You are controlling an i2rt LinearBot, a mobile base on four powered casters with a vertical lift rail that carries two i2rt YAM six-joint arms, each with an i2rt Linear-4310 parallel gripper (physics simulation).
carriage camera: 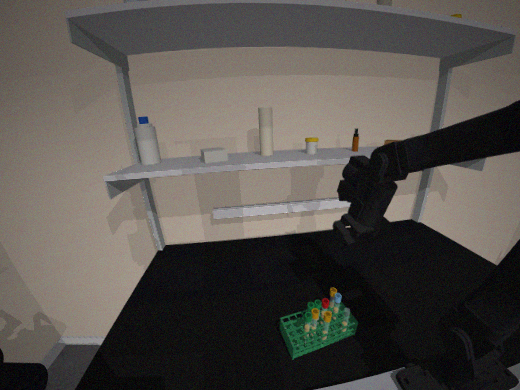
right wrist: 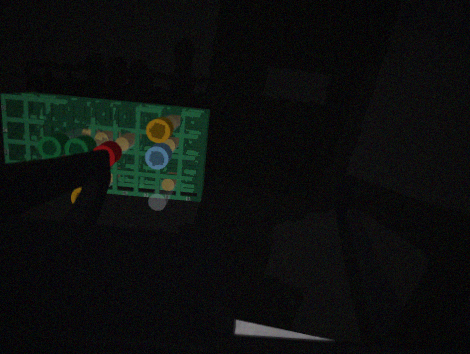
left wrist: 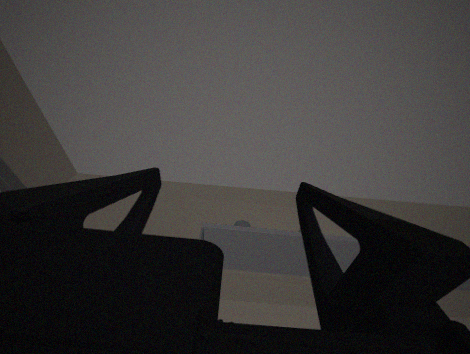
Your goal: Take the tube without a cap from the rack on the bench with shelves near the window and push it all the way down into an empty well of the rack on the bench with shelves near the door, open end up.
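Observation:
A green rack [carriage camera: 320, 347] [right wrist: 198, 150] stands on the black bench top with several capped tubes in it. The tube without a cap [carriage camera: 346, 318] [right wrist: 157, 202], clear with a pale bottom, stands upright at the rack's right end, near the blue-capped tube [carriage camera: 338, 298] [right wrist: 157, 158]. My right gripper [carriage camera: 345, 234] [right wrist: 226, 176] is open and empty, high above and behind the rack, pointing down; one dark finger covers part of the rack in the right wrist view. My left gripper [left wrist: 229, 183] is open and empty, facing the ceiling and wall. The other bench's rack does not show.
Behind the bench, a lower shelf [carriage camera: 185, 169] holds a white bottle [carriage camera: 148, 145], a grey box [carriage camera: 214, 155], a tall cream cylinder [carriage camera: 266, 132], a yellow-lidded jar [carriage camera: 311, 146] and an amber bottle [carriage camera: 355, 142]. An upper shelf [carriage camera: 280, 30] overhangs the bench. A pale rail [carriage camera: 260, 210] runs along the wall.

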